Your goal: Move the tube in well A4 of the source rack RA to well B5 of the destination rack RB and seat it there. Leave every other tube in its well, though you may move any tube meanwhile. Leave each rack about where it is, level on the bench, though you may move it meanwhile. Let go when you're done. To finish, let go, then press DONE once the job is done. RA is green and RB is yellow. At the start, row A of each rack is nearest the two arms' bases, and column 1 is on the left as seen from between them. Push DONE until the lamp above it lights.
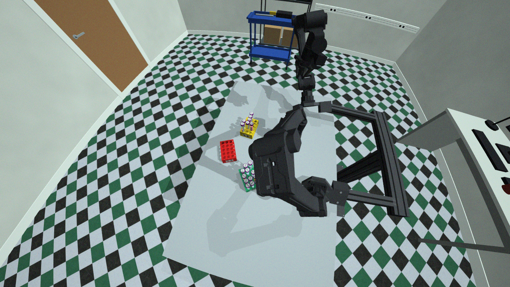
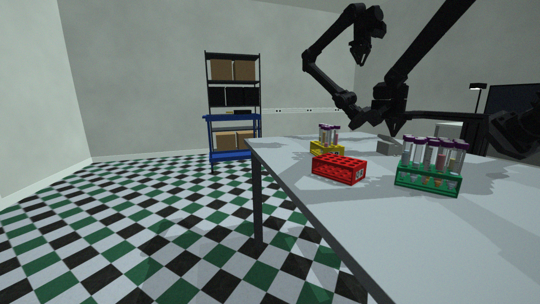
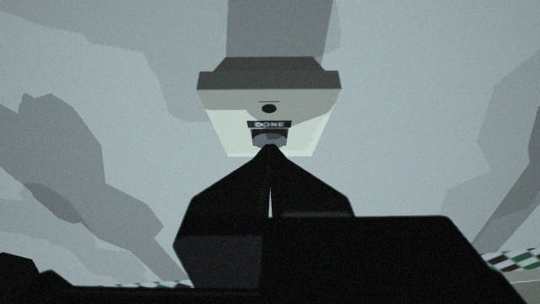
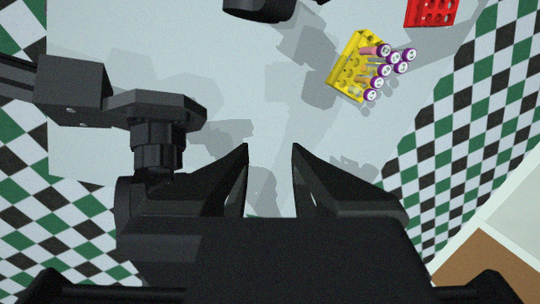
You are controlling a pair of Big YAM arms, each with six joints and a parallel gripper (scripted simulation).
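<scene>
Right now my left hand is 30 mm above the grey done button box and 10 mm short of it. Also, from my left hand: yellow rack RB (270 mm ahead, 90 mm to the right, 50 mm below); red rack (380 mm ahead, 100 mm to the left, 50 mm below).
</scene>
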